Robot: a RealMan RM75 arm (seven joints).
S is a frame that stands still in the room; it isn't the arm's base.
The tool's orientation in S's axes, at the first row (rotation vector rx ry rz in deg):
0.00 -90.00 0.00
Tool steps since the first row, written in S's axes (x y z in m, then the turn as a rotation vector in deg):
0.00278 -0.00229 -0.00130 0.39 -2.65 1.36
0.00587 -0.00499 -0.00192 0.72 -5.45 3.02
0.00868 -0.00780 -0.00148 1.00 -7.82 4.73
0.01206 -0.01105 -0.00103 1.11 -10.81 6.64
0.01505 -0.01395 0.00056 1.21 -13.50 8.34
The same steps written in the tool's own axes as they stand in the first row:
-0.00130 -0.00229 -0.00278 1.36 -2.65 -0.39
-0.00192 -0.00499 -0.00587 3.02 -5.45 -0.72
-0.00148 -0.00780 -0.00868 4.73 -7.82 -1.00
-0.00103 -0.01105 -0.01206 6.64 -10.81 -1.11
0.00056 -0.01395 -0.01505 8.34 -13.50 -1.21

